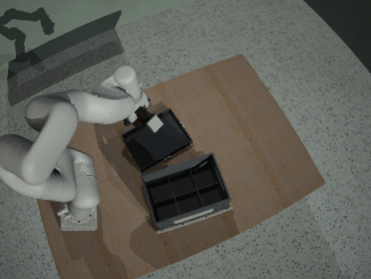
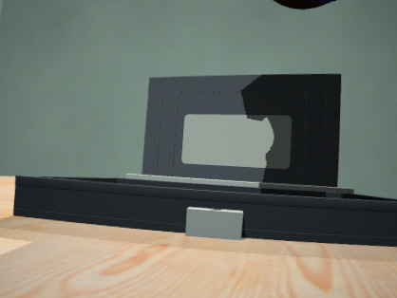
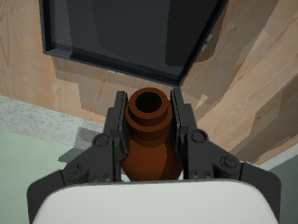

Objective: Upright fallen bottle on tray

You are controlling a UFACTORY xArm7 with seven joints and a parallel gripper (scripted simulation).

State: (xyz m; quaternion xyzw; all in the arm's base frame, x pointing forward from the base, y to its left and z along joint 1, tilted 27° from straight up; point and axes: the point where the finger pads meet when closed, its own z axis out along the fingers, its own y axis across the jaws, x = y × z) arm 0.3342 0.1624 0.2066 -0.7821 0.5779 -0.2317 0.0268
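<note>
The bottle is 10 mm behind my hand, 50 mm to the left of it and 10 mm below it. Also, from my hand: dark crate: 30 mm behind, 300 mm to the right, 120 mm below; then tray: 30 mm ahead, 20 mm to the right, 190 mm below.
</note>
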